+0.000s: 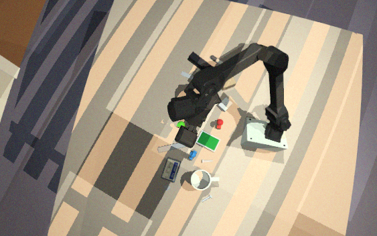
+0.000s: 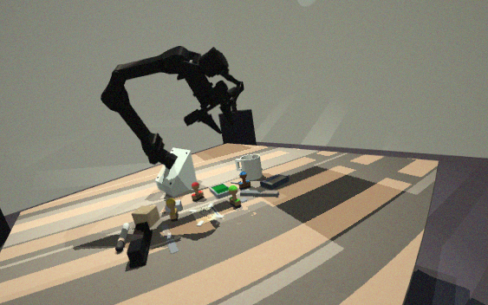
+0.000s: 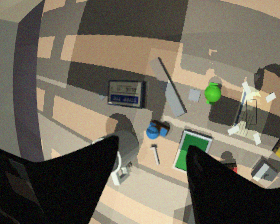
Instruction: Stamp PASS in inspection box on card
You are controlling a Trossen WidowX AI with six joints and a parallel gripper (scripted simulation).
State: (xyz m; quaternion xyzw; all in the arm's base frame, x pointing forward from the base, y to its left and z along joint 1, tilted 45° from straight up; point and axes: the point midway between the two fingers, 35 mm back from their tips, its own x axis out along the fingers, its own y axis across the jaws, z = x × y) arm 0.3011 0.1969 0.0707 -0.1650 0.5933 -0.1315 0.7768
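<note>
Right now my gripper tip is 210 mm above the green-knobbed stamp, 40 mm to the left of it and 40 mm short of it. Round my gripper tip: red stamp: 210 mm below, 110 mm behind, 100 mm to the right; green ink pad: 230 mm below, 90 mm behind, 20 mm to the right; blue stamp: 210 mm below, 60 mm to the left, 40 mm behind.
</note>
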